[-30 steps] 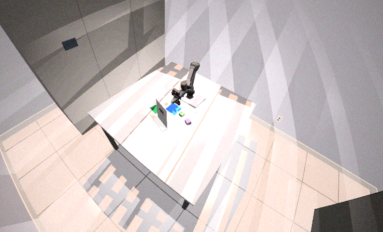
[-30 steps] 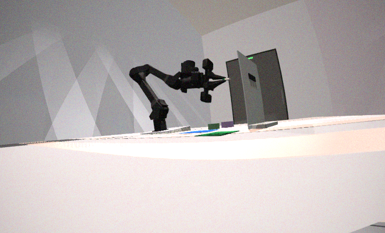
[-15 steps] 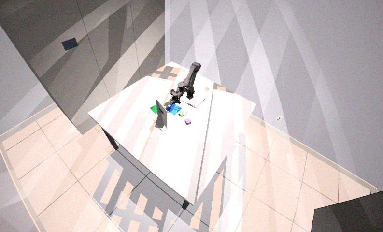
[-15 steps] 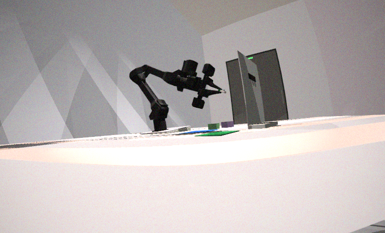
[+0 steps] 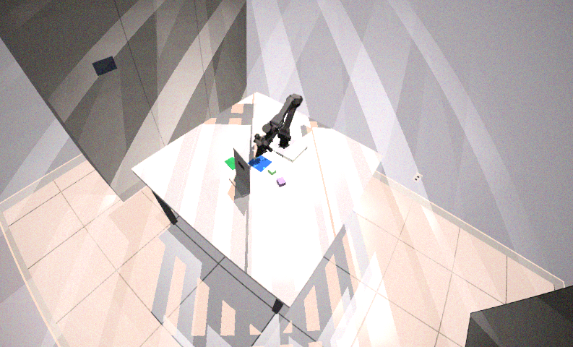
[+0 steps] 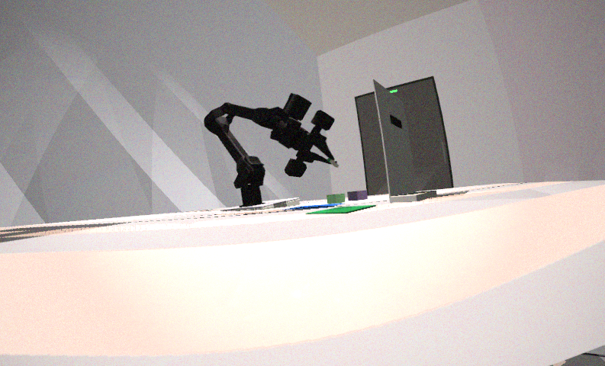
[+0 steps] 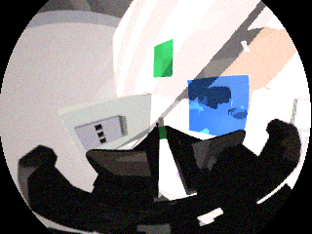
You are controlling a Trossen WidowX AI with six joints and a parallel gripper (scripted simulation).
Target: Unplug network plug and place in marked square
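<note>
The blue square lies 5 cm behind my gripper tip, 2 cm to the right of it and 11 cm below it. The rest, counted from my gripper tip: green block: 6 cm behind, 10 cm to the left, 9 cm below; then network plug: right at my gripper tip; then grey panel: 16 cm ahead, 5 cm to the left, 1 cm above.
</note>
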